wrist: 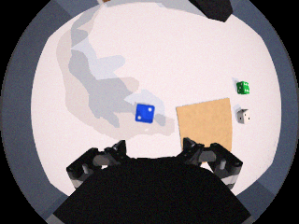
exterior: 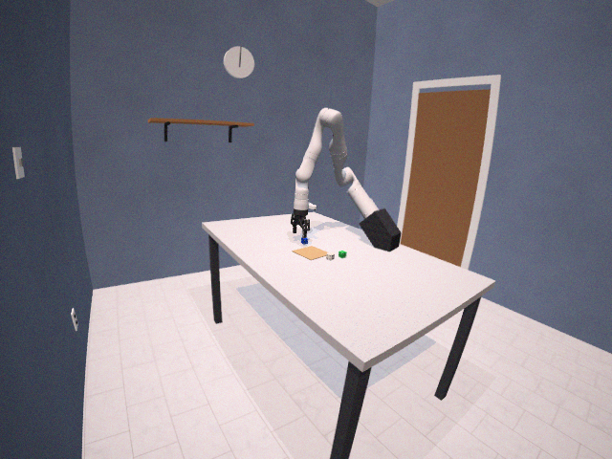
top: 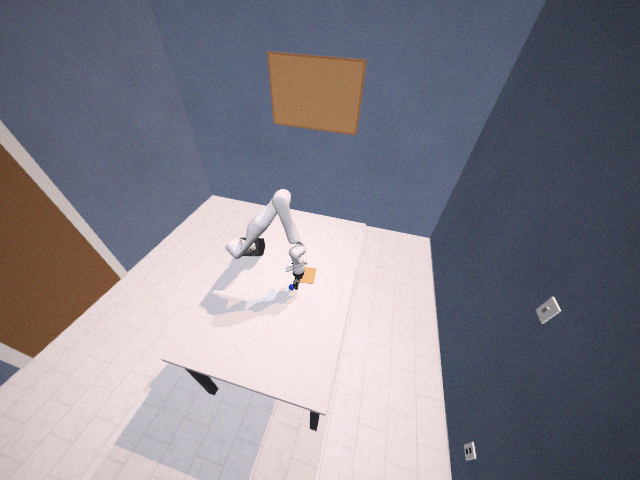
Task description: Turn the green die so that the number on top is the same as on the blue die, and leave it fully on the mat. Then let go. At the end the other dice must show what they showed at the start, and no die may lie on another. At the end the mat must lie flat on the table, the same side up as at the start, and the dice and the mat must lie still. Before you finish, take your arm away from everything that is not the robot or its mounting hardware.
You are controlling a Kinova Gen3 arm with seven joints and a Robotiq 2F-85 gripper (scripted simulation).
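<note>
Right now the tan mat is 12 cm to the left of my hand, 6 cm below it and 2 cm ahead of it. The rest, counted from my hand: white die 23 cm to the left, 4 cm below; green die 25 cm to the left, 7 cm behind, 4 cm below; blue die 5 cm behind, 4 cm below, 1 cm to the right.
</note>
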